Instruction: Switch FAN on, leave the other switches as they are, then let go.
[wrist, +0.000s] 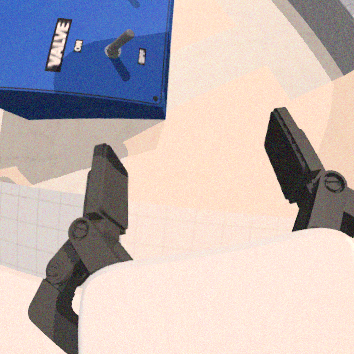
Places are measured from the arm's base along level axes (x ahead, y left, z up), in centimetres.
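Pixels of known places: gripper, fingertip midpoint: (191, 141).
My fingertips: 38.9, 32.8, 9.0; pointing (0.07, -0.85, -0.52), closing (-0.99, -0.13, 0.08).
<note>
For each thing: its middle in the pictures, then the offset to it from my fingertips, as dx, dy, dz. "spot": a spot on its surface instead. Level surfaces: height alone.
- grey toggle lever, surface spot: (121, 43) spot: +6.8, -14.9, -11.0
- small OFF mark, surface spot: (142, 56) spot: +4.9, -15.2, -14.9
- peach-coloured surface, its level: dz -22.2
A blue switch box (25, 35) is in the upper left of the wrist view, partly cut off by the frame edges. Its label VALVE (58, 45) stands beside a grey toggle lever (121, 43), which leans to the right, toward the small OFF mark (142, 56) and away from the ON mark (78, 46). A switch labelled FAN does not show in this view. My gripper (191, 141) is wide open with no object between its fingers. It is below and to the right of the box in the view, apart from the lever.
A small dark shadow-like streak (132, 2) is on the box at the top edge of the view. A pale, tiled-looking surface (30, 215) lies at the left and a peach-coloured surface (215, 165) lies under the fingers. A dark grey curved band (320, 30) crosses the upper right corner.
</note>
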